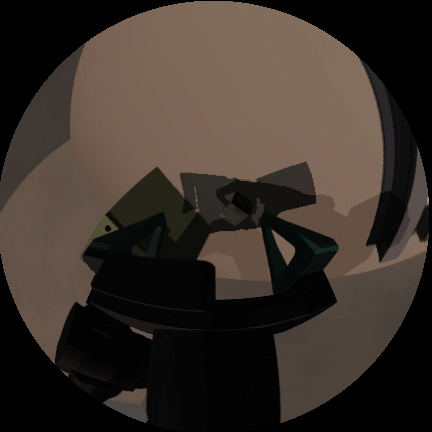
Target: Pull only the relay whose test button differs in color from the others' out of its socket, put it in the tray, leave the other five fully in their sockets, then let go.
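Places are measured from the arm's base along level axes (x up, y ahead, z left), in millimetres.
Pixels of known places: gripper, fingertip midpoint: (212, 217).
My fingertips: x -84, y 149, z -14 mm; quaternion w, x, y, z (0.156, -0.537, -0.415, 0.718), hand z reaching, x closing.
Behind a point stands the place of what it marks.
My gripper (212, 217) @(x -84, y 149, z -14 mm) is open, with its two dark green fingers wide apart and nothing held. A small block with a black ribbed part and a pale, clear-looking part, seemingly a relay (235, 211) @(x -125, y 139, z -43 mm), shows beyond the gap between the fingertips, nearer the right finger. A small orange spot is on its left side. It is seen against a dark grey angular piece (300, 181), partly in shadow; I cannot tell whether this is the tray or the socket base. Separate relays in sockets and their button colors cannot be made out.
An olive-green box-like piece (156, 192) @(x -114, y 61, z 41 mm) stands at the left, partly behind the left finger, with a dark hole in its paler side. A dark curved band (392, 140) runs down the right edge. A black rounded part (100, 345) shows at lower left. Arm shadows fall on the tan surface.
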